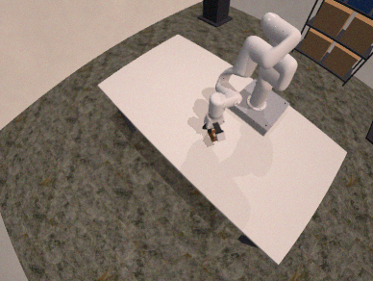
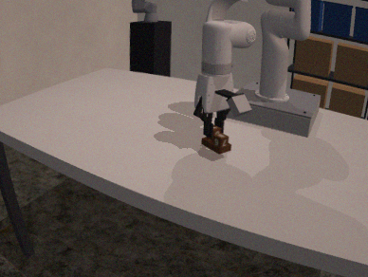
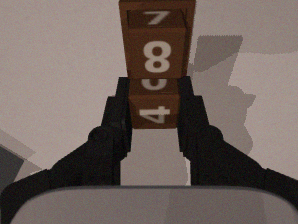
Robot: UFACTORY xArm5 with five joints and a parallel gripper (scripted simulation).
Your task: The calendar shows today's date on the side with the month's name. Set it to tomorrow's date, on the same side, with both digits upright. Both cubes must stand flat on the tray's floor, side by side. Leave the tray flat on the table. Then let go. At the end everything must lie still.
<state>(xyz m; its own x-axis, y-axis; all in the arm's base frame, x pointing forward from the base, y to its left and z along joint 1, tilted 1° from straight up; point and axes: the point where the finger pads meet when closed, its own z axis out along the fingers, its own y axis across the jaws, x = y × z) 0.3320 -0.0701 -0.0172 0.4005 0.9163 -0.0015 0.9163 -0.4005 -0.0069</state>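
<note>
My hand is 1 cm above the brown wooden cube. The rest, counted from my hand: tray 4 cm below, 2 cm to the left, 1 cm ahead.
</note>
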